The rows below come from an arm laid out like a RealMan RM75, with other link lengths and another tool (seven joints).
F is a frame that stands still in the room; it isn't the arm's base.
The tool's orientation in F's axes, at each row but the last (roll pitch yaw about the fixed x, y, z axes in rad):
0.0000 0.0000 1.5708
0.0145 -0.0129 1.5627
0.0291 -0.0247 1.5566
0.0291 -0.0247 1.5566
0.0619 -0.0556 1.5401
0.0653 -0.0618 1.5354
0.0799 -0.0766 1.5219
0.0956 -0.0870 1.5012
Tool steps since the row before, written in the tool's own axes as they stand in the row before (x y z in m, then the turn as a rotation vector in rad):
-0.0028 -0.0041 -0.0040 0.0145 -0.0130 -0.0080
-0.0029 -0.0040 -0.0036 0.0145 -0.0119 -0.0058
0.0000 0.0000 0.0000 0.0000 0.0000 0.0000
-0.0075 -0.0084 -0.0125 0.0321 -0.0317 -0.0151
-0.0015 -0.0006 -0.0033 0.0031 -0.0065 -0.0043
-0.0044 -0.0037 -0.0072 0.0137 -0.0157 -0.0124
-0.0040 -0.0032 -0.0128 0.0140 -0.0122 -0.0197
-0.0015 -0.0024 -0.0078 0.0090 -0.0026 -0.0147
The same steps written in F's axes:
0.0041 -0.0028 -0.0040 0.0130 0.0145 -0.0080
0.0039 -0.0029 -0.0037 0.0119 0.0145 -0.0058
0.0000 0.0000 0.0000 0.0000 0.0000 0.0000
0.0079 -0.0073 -0.0129 0.0317 0.0320 -0.0152
0.0004 -0.0013 -0.0034 0.0063 0.0032 -0.0045
0.0031 -0.0040 -0.0077 0.0154 0.0140 -0.0125
0.0020 -0.0031 -0.0133 0.0113 0.0150 -0.0195
0.0016 -0.0009 -0.0081 0.0019 0.0102 -0.0140

